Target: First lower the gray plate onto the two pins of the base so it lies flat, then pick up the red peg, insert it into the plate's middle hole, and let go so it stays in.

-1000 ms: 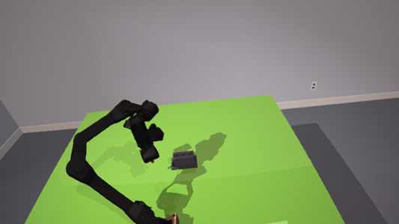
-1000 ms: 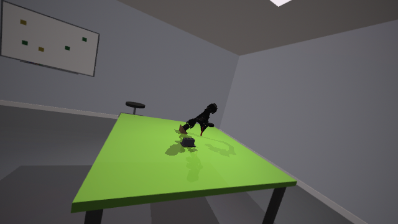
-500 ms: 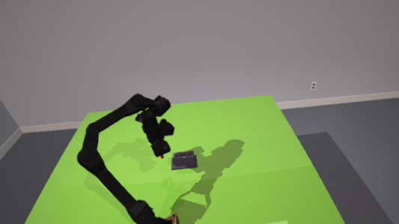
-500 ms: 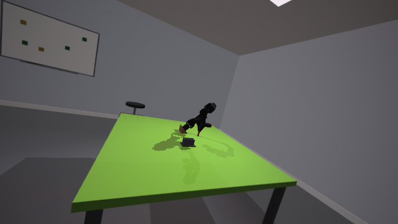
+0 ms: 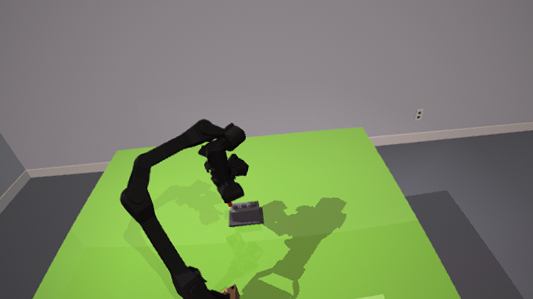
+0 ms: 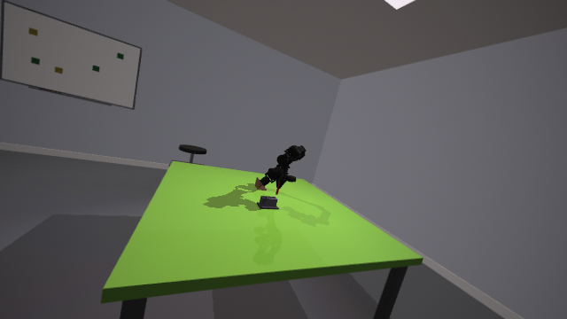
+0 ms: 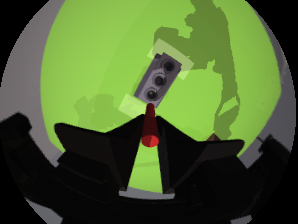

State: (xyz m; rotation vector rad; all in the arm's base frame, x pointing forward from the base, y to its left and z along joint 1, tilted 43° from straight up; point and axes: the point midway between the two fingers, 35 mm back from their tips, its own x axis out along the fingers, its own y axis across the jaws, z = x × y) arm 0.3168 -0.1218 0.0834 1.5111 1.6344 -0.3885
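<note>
Now: the gray plate 70 mm below my gripper tip, 50 mm to the right of it and 10 mm ahead of it. Round my gripper tip: red peg: right at my gripper tip; then base: 110 mm below, 40 mm to the right, 10 mm ahead.
</note>
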